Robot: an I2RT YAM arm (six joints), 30 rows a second.
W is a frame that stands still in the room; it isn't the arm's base.
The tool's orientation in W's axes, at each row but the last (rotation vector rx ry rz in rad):
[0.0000 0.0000 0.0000]
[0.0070 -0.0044 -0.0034]
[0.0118 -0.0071 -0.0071]
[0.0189 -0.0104 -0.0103]
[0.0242 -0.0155 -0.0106]
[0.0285 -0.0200 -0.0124]
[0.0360 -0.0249 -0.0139]
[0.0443 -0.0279 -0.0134]
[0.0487 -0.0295 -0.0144]
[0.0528 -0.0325 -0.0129]
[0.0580 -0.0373 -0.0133]
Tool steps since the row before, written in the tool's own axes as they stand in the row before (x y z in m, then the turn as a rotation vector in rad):
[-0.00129 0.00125 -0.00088 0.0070 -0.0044 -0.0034]
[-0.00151 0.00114 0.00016 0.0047 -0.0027 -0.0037]
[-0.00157 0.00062 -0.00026 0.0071 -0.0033 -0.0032]
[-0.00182 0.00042 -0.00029 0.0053 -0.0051 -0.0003]
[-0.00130 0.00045 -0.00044 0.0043 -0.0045 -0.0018]
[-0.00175 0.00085 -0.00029 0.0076 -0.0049 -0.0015]
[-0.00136 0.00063 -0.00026 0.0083 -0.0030 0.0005]
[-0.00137 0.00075 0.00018 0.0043 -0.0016 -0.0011]
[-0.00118 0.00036 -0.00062 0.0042 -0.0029 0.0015]
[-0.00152 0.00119 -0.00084 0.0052 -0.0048 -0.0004]
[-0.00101 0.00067 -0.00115 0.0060 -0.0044 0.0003]
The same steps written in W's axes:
[-0.00129 0.00125 -0.00088 0.0070 -0.0044 -0.0034]
[-0.00151 0.00114 0.00016 0.0047 -0.0027 -0.0037]
[-0.00156 0.00063 -0.00026 0.0071 -0.0033 -0.0032]
[-0.00181 0.00044 -0.00030 0.0053 -0.0051 -0.0003]
[-0.00129 0.00047 -0.00045 0.0043 -0.0045 -0.0018]
[-0.00173 0.00088 -0.00030 0.0076 -0.0050 -0.0015]
[-0.00134 0.00066 -0.00027 0.0082 -0.0031 0.0006]
[-0.00136 0.00076 0.00018 0.0043 -0.0016 -0.0011]
[-0.00116 0.00041 -0.00064 0.0041 -0.0030 0.0015]
[-0.00148 0.00125 -0.00082 0.0052 -0.0048 -0.0005]
[-0.00096 0.00075 -0.00115 0.0059 -0.0045 0.0003]

